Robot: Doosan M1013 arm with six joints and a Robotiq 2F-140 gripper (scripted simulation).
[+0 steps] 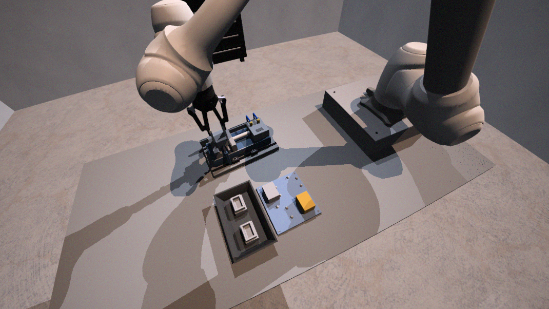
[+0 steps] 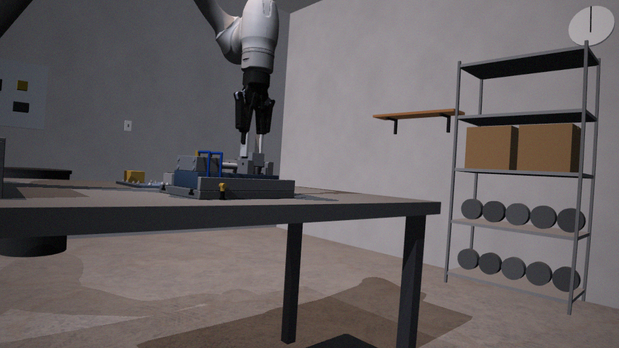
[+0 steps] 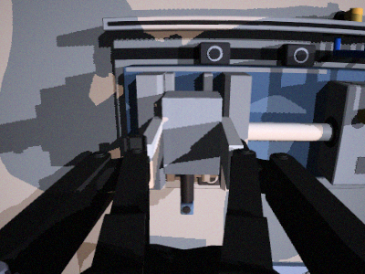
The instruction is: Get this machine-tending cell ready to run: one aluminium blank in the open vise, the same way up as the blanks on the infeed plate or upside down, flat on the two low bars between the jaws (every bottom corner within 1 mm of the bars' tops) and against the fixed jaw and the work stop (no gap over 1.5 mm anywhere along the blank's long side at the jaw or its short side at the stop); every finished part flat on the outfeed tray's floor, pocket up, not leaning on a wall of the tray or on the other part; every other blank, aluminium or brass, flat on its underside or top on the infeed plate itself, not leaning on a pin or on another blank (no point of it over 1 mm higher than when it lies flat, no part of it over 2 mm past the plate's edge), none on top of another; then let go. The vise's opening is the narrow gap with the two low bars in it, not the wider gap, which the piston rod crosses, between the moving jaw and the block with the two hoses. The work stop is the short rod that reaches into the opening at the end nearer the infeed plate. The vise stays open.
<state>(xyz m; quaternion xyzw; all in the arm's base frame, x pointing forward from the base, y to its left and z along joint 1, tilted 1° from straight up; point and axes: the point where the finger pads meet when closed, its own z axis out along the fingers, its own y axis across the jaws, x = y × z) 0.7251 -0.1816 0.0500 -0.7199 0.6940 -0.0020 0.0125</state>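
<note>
My hand is 5 cm to the right of the work stop and 5 cm above it. Round my hand: vise hose block 16 cm behind, 6 cm below; then piston rod 9 cm behind, 6 cm below; then vise 7 cm behind, 10 cm below.
</note>
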